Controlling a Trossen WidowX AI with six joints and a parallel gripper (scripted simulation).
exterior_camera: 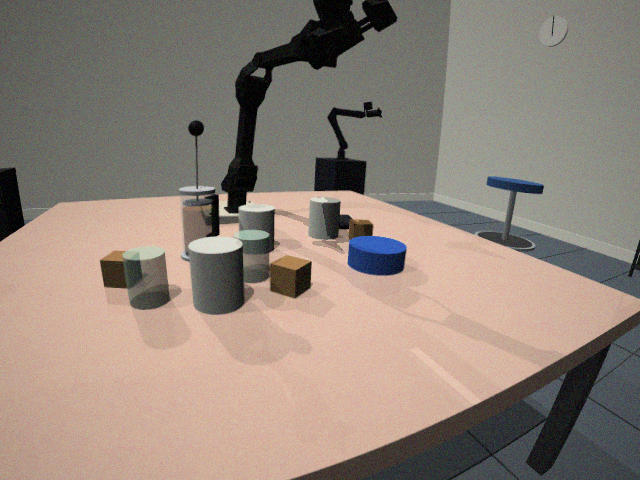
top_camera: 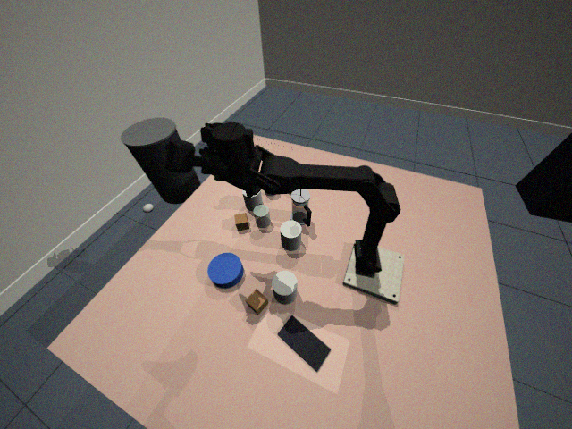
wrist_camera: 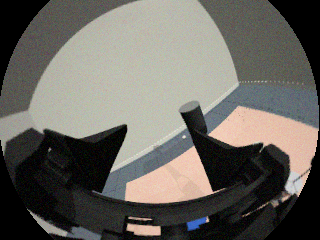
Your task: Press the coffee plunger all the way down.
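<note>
The coffee press lies 32 cm below my gripper tip, 26 cm behind it and 20 cm to the right of it. From my gripper tip the other things lie so: blue disc: 43 cm below, 11 cm to the left, 5 cm behind; then black slab: 45 cm below, 38 cm behind, 25 cm to the left.
</note>
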